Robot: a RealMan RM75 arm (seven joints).
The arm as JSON. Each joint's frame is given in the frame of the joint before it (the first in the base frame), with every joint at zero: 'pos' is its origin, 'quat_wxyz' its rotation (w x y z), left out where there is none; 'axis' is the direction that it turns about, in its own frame. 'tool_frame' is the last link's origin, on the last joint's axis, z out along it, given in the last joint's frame.
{
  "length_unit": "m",
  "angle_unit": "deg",
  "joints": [
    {
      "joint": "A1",
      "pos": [
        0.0,
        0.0,
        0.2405
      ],
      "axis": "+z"
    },
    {
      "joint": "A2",
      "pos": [
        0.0,
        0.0,
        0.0
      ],
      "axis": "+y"
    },
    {
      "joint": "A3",
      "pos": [
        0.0,
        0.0,
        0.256
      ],
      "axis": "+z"
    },
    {
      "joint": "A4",
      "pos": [
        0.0,
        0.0,
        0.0
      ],
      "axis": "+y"
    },
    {
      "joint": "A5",
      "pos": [
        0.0,
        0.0,
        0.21
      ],
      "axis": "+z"
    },
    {
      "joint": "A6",
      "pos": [
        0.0,
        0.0,
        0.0
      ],
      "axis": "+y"
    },
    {
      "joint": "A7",
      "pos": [
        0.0,
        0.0,
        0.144
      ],
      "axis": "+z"
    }
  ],
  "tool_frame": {
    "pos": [
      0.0,
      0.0,
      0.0
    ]
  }
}
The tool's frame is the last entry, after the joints.
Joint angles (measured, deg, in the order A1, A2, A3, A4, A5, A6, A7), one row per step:
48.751, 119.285, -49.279, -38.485, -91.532, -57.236, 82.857
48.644, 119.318, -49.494, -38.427, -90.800, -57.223, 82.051
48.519, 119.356, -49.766, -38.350, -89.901, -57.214, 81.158
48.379, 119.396, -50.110, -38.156, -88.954, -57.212, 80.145
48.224, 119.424, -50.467, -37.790, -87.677, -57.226, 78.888
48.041, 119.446, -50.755, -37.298, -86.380, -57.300, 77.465
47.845, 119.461, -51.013, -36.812, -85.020, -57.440, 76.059
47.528, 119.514, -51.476, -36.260, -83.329, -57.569, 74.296
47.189, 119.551, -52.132, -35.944, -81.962, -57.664, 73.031
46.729, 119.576, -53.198, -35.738, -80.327, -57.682, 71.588
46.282, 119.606, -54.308, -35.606, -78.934, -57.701, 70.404
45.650, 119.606, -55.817, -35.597, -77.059, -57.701, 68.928
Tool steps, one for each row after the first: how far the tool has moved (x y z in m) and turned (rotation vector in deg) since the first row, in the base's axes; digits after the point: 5 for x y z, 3 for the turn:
-0.00034, -0.00032, -0.00002, 0.373, 0.076, 0.400
-0.00080, -0.00072, -0.00006, 0.779, 0.226, 0.839
-0.00093, -0.00133, -0.00071, 1.129, 0.319, 1.283
-0.00080, -0.00200, -0.00141, 1.555, 0.582, 1.726
0.00002, -0.00284, -0.00229, 2.003, 0.824, 2.140
0.00086, -0.00374, -0.00289, 2.470, 1.160, 2.545
0.00215, -0.00512, -0.00408, 3.041, 1.479, 3.024
0.00310, -0.00658, -0.00539, 3.373, 1.639, 3.438
0.00393, -0.00841, -0.00704, 3.762, 1.644, 4.002
0.00465, -0.01034, -0.00902, 3.973, 1.561, 4.518
0.00546, -0.01274, -0.01085, 4.347, 1.469, 5.203

